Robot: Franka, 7 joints.
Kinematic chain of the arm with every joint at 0, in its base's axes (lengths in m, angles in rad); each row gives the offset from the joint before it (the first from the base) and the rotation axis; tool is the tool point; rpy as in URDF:
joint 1: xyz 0 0 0.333 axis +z
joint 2: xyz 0 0 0 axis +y
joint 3: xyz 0 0 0.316 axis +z
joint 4: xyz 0.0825 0 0 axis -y
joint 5: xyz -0.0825 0 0.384 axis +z
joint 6: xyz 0 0 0 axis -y
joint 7: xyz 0.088 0 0 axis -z
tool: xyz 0 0 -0.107 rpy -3.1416 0 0
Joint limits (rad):
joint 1: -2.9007..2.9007
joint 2: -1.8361..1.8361
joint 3: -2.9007..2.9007
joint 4: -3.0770..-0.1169
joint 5: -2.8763..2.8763
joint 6: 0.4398..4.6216
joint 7: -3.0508..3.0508
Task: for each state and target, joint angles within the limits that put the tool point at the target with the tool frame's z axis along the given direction. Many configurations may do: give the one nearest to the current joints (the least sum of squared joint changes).
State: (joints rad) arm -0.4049 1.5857 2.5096 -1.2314 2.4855 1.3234 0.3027
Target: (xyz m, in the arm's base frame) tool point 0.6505 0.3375 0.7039 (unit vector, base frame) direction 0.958 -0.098 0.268
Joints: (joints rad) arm 0.0254 1.5527 2.3842 -1.0870 2.8276 2.1336 0.3027
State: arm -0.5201 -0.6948 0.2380 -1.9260 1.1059 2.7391 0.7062
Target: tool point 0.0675 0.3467 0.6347 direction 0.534 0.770 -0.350
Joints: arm 0.2769 -1.2401 0.7915 -2.5133 1.2134 2.5961 0.7062
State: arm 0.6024 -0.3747 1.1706 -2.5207 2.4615 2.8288 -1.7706
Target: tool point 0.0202 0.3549 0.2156 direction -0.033 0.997 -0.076
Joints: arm -0.2926 0.4757 1.5864 -2.8809 2.8763 2.0385 -1.7706
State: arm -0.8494 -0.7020 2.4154 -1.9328 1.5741 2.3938 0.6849
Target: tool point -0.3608 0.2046 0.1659 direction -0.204 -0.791 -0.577
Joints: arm -0.3545 -0.2947 2.8572 -2.4467 1.0336 1.9291 0.6849
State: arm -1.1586 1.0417 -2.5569 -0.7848 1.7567 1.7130 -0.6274
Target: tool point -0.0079 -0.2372 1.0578 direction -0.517 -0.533 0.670
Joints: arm -0.9685 1.1081 -2.9007 -1.3858 2.0420 2.4336 -0.6274
